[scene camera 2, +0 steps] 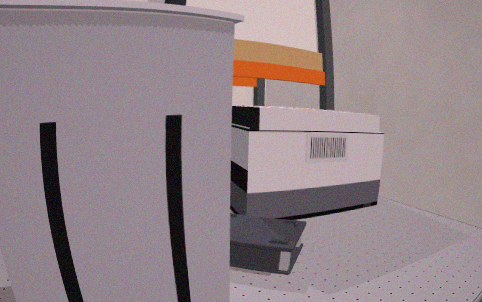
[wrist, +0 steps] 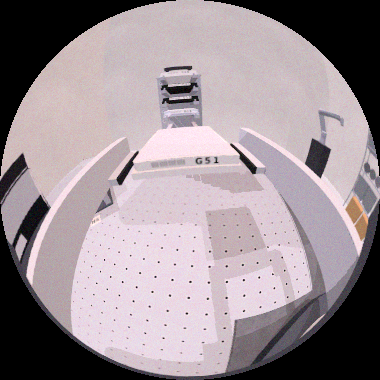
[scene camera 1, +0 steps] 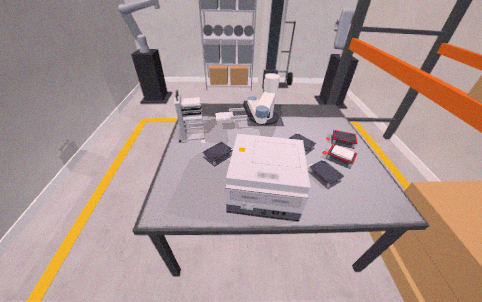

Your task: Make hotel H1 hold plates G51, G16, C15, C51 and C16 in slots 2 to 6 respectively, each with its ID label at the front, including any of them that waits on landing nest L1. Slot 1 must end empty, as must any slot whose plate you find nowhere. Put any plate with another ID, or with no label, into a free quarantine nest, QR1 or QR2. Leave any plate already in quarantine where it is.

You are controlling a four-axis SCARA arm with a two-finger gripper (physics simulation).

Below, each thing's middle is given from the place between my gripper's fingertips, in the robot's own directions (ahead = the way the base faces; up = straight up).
Right now the hotel H1 (scene camera 2: 108, 81) is 340 mm to the right of my hand and 60 mm ahead of it. From my hand the other things lie so: white instrument (scene camera 2: 276, 161): 570 mm ahead, 200 mm to the left, 50 mm below; dark nest N6 (scene camera 2: 250, 231): 300 mm ahead, 110 mm below, 70 mm to the right; white plate G51 (wrist: 195, 149): 40 mm to the right, 10 mm below, 10 mm ahead.
